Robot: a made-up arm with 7 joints.
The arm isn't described. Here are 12 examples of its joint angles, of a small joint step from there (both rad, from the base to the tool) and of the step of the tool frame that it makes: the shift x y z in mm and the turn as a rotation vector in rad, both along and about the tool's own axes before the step.
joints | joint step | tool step
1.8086 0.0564 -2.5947 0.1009 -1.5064 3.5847 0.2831 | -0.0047 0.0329 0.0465 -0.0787 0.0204 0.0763 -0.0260 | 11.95 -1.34 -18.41 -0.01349 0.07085 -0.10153
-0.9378 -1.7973 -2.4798 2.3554 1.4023 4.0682 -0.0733 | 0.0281 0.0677 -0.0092 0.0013 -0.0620 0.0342 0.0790 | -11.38 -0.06 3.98 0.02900 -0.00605 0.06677
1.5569 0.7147 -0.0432 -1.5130 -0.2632 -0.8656 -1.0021 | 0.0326 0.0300 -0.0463 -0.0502 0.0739 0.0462 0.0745 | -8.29 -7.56 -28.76 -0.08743 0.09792 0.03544
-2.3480 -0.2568 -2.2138 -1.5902 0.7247 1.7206 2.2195 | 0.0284 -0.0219 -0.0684 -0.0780 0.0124 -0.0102 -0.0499 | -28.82 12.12 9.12 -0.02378 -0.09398 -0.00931
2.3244 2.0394 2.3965 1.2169 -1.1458 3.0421 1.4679 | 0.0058 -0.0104 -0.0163 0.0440 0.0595 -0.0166 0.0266 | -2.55 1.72 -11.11 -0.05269 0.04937 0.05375
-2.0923 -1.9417 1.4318 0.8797 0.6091 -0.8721 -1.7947 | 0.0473 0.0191 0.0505 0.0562 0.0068 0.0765 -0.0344 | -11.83 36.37 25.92 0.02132 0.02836 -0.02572
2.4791 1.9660 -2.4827 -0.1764 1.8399 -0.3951 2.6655 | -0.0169 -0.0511 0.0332 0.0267 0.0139 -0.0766 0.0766 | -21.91 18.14 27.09 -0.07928 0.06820 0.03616
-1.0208 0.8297 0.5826 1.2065 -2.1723 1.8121 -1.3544 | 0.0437 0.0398 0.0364 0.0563 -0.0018 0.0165 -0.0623 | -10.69 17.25 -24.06 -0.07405 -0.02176 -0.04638
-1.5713 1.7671 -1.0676 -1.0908 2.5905 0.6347 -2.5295 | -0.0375 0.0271 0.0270 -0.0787 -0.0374 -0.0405 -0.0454 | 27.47 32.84 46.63 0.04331 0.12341 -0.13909
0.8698 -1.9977 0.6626 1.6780 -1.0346 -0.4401 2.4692 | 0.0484 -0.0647 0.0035 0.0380 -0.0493 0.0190 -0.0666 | -47.60 1.11 8.81 0.02388 0.08944 -0.13337
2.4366 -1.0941 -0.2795 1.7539 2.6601 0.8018 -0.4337 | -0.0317 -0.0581 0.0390 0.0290 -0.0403 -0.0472 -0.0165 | 15.94 30.28 -11.54 -0.07339 -0.01171 0.00919
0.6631 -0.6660 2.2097 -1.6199 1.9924 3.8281 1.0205 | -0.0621 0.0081 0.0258 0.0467 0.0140 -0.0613 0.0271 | 9.71 -4.58 -9.74 -0.07156 -0.02217 -0.02258
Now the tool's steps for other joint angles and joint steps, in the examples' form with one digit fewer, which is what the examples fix.
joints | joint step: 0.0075 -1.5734 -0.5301 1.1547 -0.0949 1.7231 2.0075 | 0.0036 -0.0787 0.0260 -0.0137 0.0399 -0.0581 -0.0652
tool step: -12.8 40.9 26.7 -0.1160 0.0030 -0.0476
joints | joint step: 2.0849 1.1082 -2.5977 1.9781 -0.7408 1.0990 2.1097 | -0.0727 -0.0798 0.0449 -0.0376 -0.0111 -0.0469 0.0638
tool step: 22.6 -17.8 -56.7 0.0956 0.0298 0.0999
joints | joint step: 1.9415 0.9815 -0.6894 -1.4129 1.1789 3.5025 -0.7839 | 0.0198 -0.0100 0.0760 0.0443 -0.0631 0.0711 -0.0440
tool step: -11.8 17.4 13.4 -0.0306 0.1484 -0.1082
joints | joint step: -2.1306 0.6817 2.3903 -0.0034 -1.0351 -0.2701 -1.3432 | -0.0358 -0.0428 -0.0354 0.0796 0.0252 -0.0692 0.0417
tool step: 4.3 10.7 42.1 0.1282 -0.0780 0.0243
